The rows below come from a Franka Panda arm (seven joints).
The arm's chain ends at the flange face. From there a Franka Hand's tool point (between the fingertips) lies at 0.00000 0.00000 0.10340 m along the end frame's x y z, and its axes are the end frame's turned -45 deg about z.
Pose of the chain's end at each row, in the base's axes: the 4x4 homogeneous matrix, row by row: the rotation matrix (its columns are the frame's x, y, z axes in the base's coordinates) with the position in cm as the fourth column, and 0 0 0 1 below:
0.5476 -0.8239 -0.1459 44.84; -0.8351 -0.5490 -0.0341 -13.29; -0.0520 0.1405 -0.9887 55.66; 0 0 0 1
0.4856 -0.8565 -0.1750 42.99; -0.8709 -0.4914 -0.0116 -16.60; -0.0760 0.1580 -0.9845 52.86; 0 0 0 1
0.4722 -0.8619 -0.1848 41.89; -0.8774 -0.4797 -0.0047 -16.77; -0.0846 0.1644 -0.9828 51.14; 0 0 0 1
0.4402 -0.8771 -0.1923 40.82; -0.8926 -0.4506 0.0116 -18.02; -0.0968 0.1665 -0.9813 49.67; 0 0 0 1
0.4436 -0.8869 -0.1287 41.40; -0.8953 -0.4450 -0.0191 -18.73; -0.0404 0.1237 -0.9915 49.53; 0 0 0 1
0.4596 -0.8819 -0.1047 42.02; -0.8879 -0.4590 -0.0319 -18.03; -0.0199 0.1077 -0.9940 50.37; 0 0 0 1
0.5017 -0.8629 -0.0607 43.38; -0.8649 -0.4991 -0.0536 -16.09; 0.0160 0.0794 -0.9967 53.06; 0 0 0 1
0.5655 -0.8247 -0.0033 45.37; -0.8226 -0.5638 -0.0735 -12.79; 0.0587 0.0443 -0.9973 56.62; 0 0 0 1
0.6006 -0.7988 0.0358 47.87; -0.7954 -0.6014 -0.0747 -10.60; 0.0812 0.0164 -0.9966 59.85; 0 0 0 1
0.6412 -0.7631 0.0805 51.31; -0.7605 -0.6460 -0.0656 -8.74; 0.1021 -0.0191 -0.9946 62.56; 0 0 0 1
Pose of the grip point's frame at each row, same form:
0.9698 -0.1954 -0.1459 43.33; -0.2023 -0.9787 -0.0341 -13.64; -0.1361 0.0626 -0.9887 45.44; 0 0 0 1
0.9490 -0.2623 -0.1750 41.18; -0.2683 -0.9633 -0.0116 -16.72; -0.1655 0.0580 -0.9845 42.68; 0 0 0 1
0.9434 -0.2756 -0.1848 39.98; -0.2812 -0.9596 -0.0047 -16.82; -0.1761 0.0564 -0.9828 40.98; 0 0 0 1
0.9315 -0.3089 -0.1923 38.83; -0.3125 -0.9498 0.0116 -17.90; -0.1862 0.0493 -0.9813 39.52; 0 0 0 1
0.9408 -0.3135 -0.1287 40.07; -0.3184 -0.9477 -0.0191 -18.93; -0.1160 0.0589 -0.9915 39.28; 0 0 0 1
0.9486 -0.2986 -0.1047 40.94; -0.3033 -0.9524 -0.0319 -18.36; -0.0902 0.0621 -0.9940 40.09; 0 0 0 1
0.9649 -0.2554 -0.0607 42.75; -0.2587 -0.9645 -0.0536 -16.64; -0.0448 0.0675 -0.9967 42.75; 0 0 0 1
0.9830 -0.1833 -0.0033 45.34; -0.1830 -0.9803 -0.0735 -13.55; 0.0102 0.0728 -0.9973 46.31; 0 0 0 1
0.9895 -0.1401 0.0358 48.24; -0.1372 -0.9877 -0.0747 -11.37; 0.0458 0.0690 -0.9966 49.55; 0 0 0 1
0.9930 -0.0862 0.0805 52.14; -0.0810 -0.9945 -0.0656 -9.42; 0.0857 0.0587 -0.9946 52.28; 0 0 0 1

